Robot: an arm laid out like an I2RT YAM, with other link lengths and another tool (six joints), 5 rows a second.
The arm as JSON. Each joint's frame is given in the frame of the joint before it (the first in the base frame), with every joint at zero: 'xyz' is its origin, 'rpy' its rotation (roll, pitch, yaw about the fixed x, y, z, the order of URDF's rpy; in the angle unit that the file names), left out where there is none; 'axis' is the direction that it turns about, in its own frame. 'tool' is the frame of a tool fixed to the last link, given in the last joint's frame.
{
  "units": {
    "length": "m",
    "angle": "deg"
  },
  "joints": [
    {
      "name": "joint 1",
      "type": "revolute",
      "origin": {
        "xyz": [
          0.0,
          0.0,
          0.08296
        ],
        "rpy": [
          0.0,
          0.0,
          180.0
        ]
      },
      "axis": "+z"
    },
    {
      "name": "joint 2",
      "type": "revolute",
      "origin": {
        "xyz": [
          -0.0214,
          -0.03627,
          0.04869
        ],
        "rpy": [
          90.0,
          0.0,
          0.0
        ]
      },
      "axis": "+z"
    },
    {
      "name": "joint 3",
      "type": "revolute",
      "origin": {
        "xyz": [
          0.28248,
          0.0,
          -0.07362
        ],
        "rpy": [
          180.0,
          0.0,
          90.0
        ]
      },
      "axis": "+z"
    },
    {
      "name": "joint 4",
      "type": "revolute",
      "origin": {
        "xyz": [
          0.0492,
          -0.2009,
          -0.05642
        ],
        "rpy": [
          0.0,
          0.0,
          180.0
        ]
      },
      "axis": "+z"
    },
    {
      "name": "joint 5",
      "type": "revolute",
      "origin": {
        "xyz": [
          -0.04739,
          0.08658,
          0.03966
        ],
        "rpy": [
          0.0,
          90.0,
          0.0
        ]
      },
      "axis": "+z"
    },
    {
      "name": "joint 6",
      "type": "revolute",
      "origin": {
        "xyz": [
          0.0,
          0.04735,
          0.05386
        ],
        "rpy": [
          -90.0,
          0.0,
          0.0
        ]
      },
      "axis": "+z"
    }
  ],
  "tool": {
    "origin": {
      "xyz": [
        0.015,
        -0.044,
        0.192
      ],
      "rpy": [
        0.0,
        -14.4,
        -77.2
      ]
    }
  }
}
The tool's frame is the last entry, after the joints.
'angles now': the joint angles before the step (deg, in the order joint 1, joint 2, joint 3, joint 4, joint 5, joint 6). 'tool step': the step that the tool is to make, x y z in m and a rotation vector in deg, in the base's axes. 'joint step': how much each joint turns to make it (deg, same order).
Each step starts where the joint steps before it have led.
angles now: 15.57 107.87 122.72 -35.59 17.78 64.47
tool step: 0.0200 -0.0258 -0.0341 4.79 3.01 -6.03
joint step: -2.36 3.43 -0.77 0.34 1.31 6.73
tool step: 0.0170 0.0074 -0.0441 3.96 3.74 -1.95
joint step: 0.26 4.79 0.11 0.16 -0.16 5.51
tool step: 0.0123 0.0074 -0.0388 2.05 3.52 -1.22
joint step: 0.39 4.76 1.78 -1.07 -0.09 3.43
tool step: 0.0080 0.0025 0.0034 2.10 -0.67 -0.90
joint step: -0.04 1.75 2.99 -0.79 -0.30 2.16
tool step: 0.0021 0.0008 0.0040 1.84 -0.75 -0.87
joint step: 0.01 -0.08 -0.14 0.62 -0.12 1.93
